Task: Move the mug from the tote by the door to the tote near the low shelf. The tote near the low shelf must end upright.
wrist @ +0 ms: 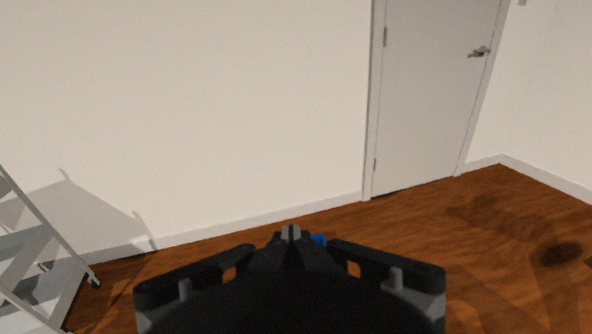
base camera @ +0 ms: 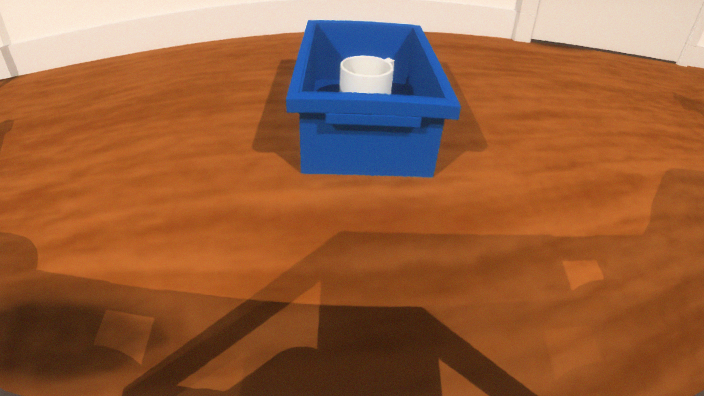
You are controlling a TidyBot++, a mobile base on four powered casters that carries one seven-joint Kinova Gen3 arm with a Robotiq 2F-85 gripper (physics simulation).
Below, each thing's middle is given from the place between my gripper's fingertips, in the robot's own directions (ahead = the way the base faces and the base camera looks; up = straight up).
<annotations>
Now: hand 820 mm above the white mug [base camera: 359,74], 560 mm short of it and 30 mm to the left of it.
</annotations>
